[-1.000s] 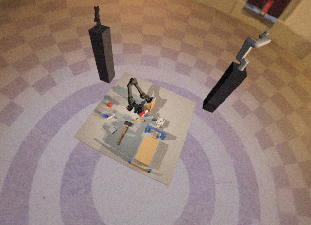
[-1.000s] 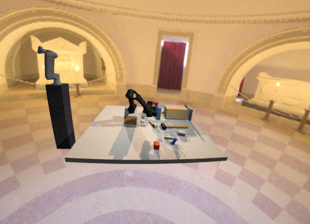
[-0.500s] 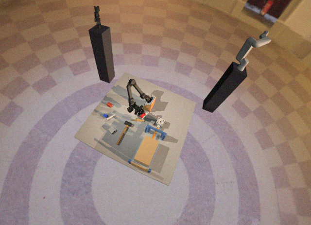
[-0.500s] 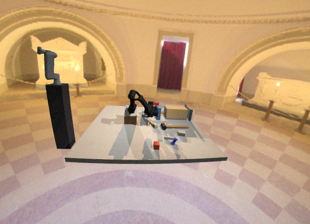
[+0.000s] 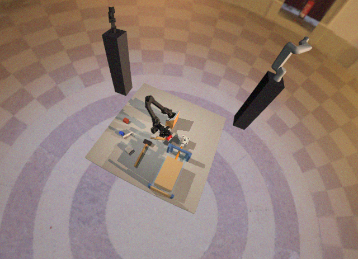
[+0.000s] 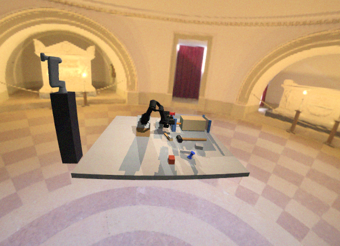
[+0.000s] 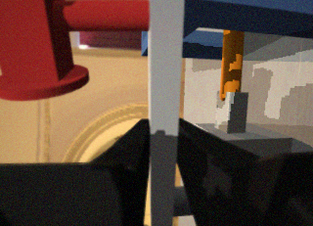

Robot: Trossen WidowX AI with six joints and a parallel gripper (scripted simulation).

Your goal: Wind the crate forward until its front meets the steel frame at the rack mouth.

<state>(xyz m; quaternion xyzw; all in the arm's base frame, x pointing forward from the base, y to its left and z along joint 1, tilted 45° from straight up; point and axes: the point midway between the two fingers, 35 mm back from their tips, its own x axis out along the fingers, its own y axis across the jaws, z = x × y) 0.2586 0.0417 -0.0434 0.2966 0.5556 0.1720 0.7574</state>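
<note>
Now: the red knob 5 cm ahead of my gripper tip, 4 cm above it and 2 cm to the right of it. From my gripper tip the other things lie so: winch 14 cm to the left, 14 cm below, 9 cm behind; red-knobbed handle 1 cm to the right, 1 cm ahead, 1 cm above; frame 13 cm to the left, 9 cm ahead, 7 cm below.
</note>
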